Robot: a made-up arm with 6 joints.
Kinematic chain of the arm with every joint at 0, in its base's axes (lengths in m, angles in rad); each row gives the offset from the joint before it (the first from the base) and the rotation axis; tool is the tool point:
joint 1: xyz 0 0 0.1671 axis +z
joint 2: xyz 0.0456 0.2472 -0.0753 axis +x
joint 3: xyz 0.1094 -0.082 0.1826 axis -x
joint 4: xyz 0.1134 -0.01 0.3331 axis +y
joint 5: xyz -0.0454 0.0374 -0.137 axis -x
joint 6: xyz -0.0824 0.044 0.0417 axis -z
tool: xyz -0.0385 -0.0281 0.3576
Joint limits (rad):
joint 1: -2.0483..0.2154
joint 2: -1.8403..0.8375
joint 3: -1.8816..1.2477
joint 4: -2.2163..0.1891
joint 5: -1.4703..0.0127
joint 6: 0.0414..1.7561
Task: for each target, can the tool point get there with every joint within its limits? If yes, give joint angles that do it. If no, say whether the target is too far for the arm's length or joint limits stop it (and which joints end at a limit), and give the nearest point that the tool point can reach.
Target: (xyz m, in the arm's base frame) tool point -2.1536 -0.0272 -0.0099
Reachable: no: too far | nearest point -0.5967 -0.0075 0.1048 | short by 1.561 m
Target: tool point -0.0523 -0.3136 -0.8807
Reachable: no: joint limits stop it (at a limit: joint 2, joint 3, joint 4, joint 6) | nearest point -0.0342 -0.2049 -0.4401 | short by 0.454 m
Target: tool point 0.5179 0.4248 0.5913
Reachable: yes | joints -0.8679 -1.3343 -0.3399 -0.5285 -0.6166 0.5152
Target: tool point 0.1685 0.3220 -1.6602
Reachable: no: too far | nearest point 0.2026 0.3872 -0.5068 | short by 1.156 m
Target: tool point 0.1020 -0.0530 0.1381
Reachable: yes | joints -0.6676 0.0904 -1.2609 -1.8916 -0.5777 0.6540
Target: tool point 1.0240 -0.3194 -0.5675
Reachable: no: joint limits stop it (at a limit: joint 2, joint 4, joint 6) | nearest point 0.8382 -0.2615 -0.3505 | short by 0.291 m
